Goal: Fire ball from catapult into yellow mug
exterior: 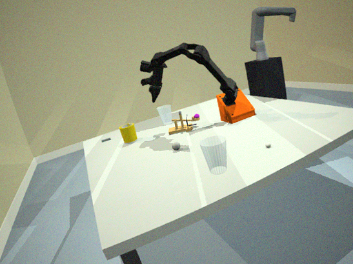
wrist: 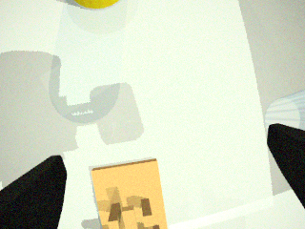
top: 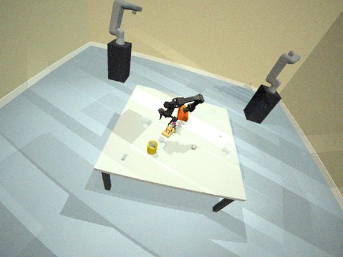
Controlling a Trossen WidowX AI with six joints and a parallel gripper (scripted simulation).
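My gripper tip is now 190 mm past the purple ball, 110 mm to the right of it and 140 mm above it. From my gripper tip the other things lie so: grey ball: 40 mm ahead, 350 mm to the left, 180 mm below; wooden catapult: 130 mm behind, 100 mm to the left, 150 mm below; yellow mug: 190 mm ahead, 40 mm to the right, 170 mm below.
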